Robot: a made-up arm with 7 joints.
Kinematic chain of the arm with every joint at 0, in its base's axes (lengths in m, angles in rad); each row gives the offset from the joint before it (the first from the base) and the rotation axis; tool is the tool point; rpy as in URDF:
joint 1: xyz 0 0 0.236 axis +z
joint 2: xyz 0 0 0 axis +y
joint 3: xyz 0 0 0.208 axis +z
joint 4: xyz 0.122 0 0 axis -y
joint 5: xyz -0.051 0 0.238 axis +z
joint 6: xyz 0 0 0 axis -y
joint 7: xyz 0.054 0 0 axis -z
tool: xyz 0 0 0 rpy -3.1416 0 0
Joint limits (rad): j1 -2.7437..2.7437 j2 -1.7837..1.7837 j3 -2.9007..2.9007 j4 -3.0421..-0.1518 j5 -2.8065..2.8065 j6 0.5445..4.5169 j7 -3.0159..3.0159
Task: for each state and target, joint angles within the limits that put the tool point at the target. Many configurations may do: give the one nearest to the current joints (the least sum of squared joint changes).
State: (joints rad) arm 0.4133 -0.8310 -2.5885 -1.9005 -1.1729 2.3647 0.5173
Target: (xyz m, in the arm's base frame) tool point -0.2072 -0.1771 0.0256
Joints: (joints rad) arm 0.2059 -0.8123 -2.8562 -2.4809 -1.2503 2.3607 0.5173
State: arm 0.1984 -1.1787 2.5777 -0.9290 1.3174 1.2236 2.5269
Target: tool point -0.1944 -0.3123 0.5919
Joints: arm 1.0416 -0.5611 2.8483 -0.1520 1.3801 1.0680 2.5269
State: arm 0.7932 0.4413 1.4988 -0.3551 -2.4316 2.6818 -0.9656
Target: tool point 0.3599 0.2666 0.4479
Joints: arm 0.2707 1.0608 1.2671 -0.1918 -2.4735 2.6684 -0.9656
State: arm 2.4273 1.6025 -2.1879 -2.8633 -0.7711 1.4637 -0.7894
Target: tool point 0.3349 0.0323 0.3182
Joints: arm 1.6632 1.4177 -1.8089 -2.4599 -0.7704 1.5870 -0.7894
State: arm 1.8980 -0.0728 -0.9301 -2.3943 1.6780 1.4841 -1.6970
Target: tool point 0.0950 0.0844 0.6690
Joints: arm 1.7780 -1.0146 -0.2934 -1.8602 1.6917 1.3763 -1.6970
